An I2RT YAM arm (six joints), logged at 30 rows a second.
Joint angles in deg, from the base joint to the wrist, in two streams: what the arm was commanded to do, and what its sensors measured. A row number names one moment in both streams.
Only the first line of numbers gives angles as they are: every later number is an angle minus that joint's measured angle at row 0.
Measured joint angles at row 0:
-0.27 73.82 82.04 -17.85 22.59 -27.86
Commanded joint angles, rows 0 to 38:
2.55 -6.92 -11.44 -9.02 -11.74 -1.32
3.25 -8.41 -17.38 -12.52 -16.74 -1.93
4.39 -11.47 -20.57 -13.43 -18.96 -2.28
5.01 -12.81 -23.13 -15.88 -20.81 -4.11
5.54 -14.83 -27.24 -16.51 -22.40 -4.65
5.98 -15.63 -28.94 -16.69 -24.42 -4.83
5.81 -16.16 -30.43 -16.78 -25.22 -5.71
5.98 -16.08 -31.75 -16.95 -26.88 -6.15
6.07 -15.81 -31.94 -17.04 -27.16 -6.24
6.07 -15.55 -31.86 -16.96 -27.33 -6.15
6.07 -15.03 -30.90 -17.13 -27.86 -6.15
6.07 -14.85 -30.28 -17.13 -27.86 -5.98
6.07 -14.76 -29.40 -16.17 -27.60 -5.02
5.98 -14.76 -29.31 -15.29 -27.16 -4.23
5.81 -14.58 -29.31 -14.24 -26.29 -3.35
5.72 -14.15 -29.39 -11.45 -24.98 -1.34
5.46 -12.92 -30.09 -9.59 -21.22 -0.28
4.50 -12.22 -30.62 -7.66 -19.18 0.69
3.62 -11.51 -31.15 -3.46 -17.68 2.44
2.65 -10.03 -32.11 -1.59 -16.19 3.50
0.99 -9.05 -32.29 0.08 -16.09 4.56
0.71 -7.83 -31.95 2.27 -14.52 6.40
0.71 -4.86 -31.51 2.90 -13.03 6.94
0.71 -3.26 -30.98 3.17 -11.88 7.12
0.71 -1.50 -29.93 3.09 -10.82 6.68
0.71 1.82 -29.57 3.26 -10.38 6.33
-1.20 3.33 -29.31 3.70 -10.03 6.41
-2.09 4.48 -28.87 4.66 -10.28 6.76
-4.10 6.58 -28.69 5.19 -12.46 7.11
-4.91 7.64 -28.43 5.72 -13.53 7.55
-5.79 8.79 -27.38 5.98 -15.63 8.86
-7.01 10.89 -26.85 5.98 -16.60 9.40
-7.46 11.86 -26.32 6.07 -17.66 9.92
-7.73 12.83 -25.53 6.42 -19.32 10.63
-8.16 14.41 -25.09 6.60 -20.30 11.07
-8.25 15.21 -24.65 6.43 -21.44 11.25
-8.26 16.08 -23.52 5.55 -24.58 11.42
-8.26 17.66 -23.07 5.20 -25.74 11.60
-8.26 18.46 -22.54 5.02 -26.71 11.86
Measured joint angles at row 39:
-8.42 16.66 -26.05 2.39 -20.22 9.23
